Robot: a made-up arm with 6 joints.
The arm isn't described. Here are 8 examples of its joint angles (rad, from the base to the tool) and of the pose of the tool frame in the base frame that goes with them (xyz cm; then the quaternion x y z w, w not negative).
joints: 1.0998 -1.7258 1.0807 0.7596 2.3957 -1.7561
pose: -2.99 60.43 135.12 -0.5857 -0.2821 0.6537 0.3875
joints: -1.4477 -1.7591 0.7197 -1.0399 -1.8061 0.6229
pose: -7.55 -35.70 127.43 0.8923 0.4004 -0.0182 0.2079
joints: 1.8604 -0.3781 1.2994 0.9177 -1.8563 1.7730
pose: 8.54 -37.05 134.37 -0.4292 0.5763 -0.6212 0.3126
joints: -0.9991 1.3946 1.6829 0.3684 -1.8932 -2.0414
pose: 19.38 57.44 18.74 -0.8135 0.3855 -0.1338 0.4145
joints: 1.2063 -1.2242 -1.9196 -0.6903 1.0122 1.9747
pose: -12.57 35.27 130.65 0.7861 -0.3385 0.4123 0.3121
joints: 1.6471 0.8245 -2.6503 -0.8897 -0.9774 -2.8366
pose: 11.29 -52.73 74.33 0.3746 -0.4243 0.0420 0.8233
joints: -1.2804 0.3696 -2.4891 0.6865 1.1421 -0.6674
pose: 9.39 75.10 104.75 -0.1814 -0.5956 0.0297 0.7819
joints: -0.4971 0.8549 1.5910 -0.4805 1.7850 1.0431
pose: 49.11 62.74 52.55 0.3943 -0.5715 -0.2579 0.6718
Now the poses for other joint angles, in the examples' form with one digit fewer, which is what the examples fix.
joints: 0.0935 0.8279 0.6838 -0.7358 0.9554 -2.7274
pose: 70.6 13.4 40.0 0.244 0.283 0.252 0.893
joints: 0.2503 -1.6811 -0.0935 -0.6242 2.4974 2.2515
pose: -23.2 20.9 141.2 0.151 0.857 -0.416 0.263
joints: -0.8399 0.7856 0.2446 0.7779 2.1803 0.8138
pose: 63.3 74.3 63.1 -0.313 0.885 0.286 0.195
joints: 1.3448 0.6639 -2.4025 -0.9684 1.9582 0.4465
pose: 19.5 -57.5 90.1 -0.640 0.057 0.758 0.112
